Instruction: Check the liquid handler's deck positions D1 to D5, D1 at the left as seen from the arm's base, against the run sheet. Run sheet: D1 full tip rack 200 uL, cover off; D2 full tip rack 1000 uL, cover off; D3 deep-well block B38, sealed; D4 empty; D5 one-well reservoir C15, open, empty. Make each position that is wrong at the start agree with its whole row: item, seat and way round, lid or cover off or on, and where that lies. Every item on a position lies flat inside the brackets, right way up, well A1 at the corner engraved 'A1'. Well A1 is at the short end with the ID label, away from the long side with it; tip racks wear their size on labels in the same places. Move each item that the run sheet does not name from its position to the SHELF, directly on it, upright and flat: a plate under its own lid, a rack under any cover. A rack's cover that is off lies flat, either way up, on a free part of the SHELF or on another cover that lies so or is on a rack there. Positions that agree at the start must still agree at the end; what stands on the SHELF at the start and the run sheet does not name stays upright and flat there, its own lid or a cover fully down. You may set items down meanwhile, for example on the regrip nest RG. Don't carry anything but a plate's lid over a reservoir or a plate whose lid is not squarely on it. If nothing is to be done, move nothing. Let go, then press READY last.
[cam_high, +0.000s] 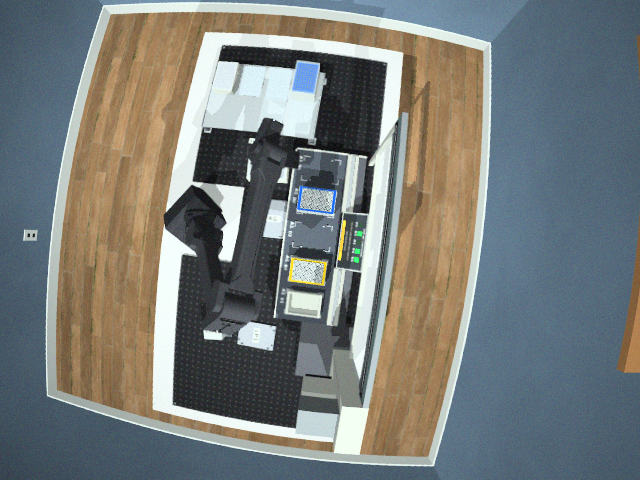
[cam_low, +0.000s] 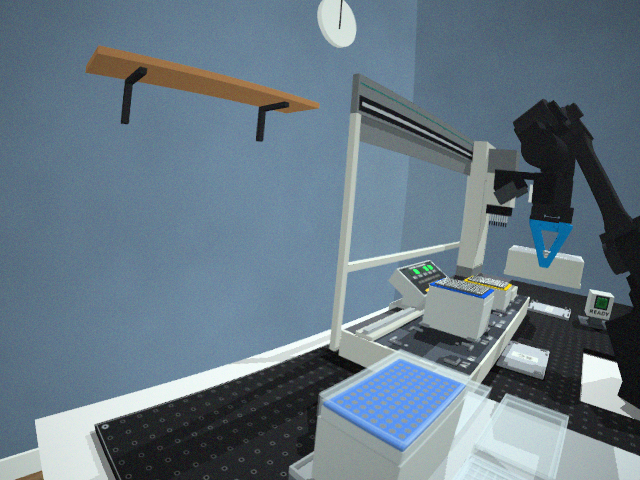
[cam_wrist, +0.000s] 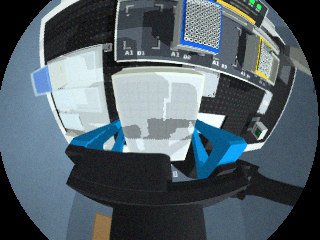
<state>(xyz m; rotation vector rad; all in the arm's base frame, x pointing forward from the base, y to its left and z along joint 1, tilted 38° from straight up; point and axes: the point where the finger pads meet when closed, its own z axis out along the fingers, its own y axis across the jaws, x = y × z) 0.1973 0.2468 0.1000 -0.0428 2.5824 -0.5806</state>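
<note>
Right now the blue-rimmed tip rack is 15 cm ahead of my hand, 10 cm to the right of it and 13 cm below it. The rest, counted from my hand: regrip nest 2 cm behind, 15 cm to the right, 25 cm below; frame post 37 cm ahead, 6 cm to the left, 1 cm below; white deep-well block 1 cm below.
</note>
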